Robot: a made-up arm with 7 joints. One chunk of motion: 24 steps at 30 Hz.
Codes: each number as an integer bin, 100 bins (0 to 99) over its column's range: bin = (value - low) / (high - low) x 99, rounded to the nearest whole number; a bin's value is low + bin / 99 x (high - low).
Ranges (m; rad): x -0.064..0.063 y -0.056..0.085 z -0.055..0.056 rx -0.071..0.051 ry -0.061..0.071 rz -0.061..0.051
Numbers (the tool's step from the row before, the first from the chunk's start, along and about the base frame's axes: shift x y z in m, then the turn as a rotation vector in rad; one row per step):
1: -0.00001 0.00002 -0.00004 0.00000 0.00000 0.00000
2: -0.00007 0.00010 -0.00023 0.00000 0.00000 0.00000
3: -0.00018 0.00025 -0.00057 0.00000 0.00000 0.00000
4: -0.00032 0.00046 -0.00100 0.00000 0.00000 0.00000
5: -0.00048 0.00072 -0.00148 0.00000 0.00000 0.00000
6: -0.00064 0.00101 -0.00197 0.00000 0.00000 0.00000
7: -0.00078 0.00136 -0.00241 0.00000 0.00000 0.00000
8: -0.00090 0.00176 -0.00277 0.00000 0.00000 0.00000
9: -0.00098 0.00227 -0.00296 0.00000 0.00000 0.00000
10: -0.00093 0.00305 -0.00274 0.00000 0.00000 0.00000
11: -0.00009 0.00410 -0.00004 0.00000 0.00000 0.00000
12: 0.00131 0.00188 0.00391 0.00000 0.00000 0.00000
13: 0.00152 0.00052 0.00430 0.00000 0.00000 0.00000
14: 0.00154 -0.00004 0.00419 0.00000 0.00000 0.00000
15: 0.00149 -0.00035 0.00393 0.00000 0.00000 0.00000
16: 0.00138 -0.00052 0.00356 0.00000 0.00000 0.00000
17: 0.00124 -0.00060 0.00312 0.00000 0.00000 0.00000
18: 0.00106 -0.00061 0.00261 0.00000 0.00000 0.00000
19: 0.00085 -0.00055 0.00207 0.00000 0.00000 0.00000
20: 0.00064 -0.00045 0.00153 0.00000 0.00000 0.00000
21: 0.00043 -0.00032 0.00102 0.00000 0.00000 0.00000
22: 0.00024 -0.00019 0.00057 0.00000 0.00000 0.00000
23: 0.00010 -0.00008 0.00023 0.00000 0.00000 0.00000
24: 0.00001 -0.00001 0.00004 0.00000 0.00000 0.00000
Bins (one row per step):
1: 50 39 49 58 46 54
2: 50 39 49 58 46 54
3: 50 39 49 58 46 54
4: 50 40 48 58 46 54
5: 50 40 48 58 46 54
6: 49 40 47 58 46 54
7: 49 40 47 58 46 54
8: 49 41 47 58 46 54
9: 49 41 46 58 46 54
10: 49 41 47 58 46 54
11: 50 42 49 58 46 54
12: 51 41 53 58 46 54
13: 51 40 53 58 46 54
14: 51 39 53 58 46 54
15: 51 39 53 58 46 54
16: 51 39 52 58 46 54
17: 51 39 52 58 46 54
18: 51 39 51 58 46 54
19: 51 39 51 58 46 54
20: 50 39 50 58 46 54
21: 50 39 50 58 46 54
22: 50 39 50 58 46 54
23: 50 39 49 58 46 54
24: 50 39 49 58 46 54

